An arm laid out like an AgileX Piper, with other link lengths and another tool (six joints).
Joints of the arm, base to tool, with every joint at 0 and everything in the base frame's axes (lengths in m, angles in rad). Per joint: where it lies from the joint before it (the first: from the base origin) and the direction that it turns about. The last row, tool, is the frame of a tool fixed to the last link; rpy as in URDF.
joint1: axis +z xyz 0 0 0.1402
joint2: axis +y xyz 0 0 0
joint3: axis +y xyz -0.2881 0 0.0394
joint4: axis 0.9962 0 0.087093 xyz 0.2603 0 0.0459
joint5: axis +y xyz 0 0 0
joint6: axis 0.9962 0 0.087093 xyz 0.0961 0 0.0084
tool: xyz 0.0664 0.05 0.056 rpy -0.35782 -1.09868 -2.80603
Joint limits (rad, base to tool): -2.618..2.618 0..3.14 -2.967..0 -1.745..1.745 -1.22..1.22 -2.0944..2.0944
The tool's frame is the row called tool.
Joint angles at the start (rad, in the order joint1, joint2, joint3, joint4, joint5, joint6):
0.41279, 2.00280, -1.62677, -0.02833, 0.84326, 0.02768
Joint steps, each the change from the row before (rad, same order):
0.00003, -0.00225, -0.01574, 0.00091, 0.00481, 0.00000
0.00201, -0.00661, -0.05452, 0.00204, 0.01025, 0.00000
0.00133, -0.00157, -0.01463, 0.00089, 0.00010, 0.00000
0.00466, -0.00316, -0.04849, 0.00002, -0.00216, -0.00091
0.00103, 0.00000, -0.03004, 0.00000, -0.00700, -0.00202
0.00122, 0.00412, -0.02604, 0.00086, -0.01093, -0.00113
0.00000, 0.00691, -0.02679, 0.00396, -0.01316, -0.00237
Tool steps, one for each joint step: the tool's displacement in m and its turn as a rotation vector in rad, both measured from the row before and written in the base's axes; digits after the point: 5 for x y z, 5 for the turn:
0.00188, 0.00091, 0.00661, 0.00606, -0.01174, -0.00035
0.00610, 0.00403, 0.02330, 0.02222, -0.04582, 0.00126
0.00152, 0.00155, 0.00657, 0.00730, -0.01438, 0.00115
0.00478, 0.00498, 0.02110, 0.02145, -0.04933, 0.00549
0.00365, 0.00240, 0.01291, 0.01412, -0.03422, 0.00288
0.00375, 0.00262, 0.00975, 0.01366, -0.02985, 0.00231
0.00430, 0.00250, 0.00902, 0.01584, -0.02906, 0.00184

